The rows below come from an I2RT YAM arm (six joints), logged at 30 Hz.
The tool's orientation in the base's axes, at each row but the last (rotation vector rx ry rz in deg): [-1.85, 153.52, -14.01]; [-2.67, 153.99, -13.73]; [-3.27, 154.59, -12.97]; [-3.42, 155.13, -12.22]
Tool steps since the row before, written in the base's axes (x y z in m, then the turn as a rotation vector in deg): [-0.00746, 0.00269, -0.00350, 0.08, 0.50, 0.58]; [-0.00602, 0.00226, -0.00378, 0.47, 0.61, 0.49]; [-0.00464, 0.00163, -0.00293, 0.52, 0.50, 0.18]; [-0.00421, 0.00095, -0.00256, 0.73, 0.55, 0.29]
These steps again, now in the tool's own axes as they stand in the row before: [0.00806, 0.00314, -0.00061, -0.35, 0.39, -0.56]; [0.00688, 0.00286, 0.00041, -0.68, 0.52, -0.33]; [0.00530, 0.00212, 0.00042, -0.58, 0.46, -0.02]; [0.00480, 0.00138, 0.00042, -0.82, 0.49, -0.04]
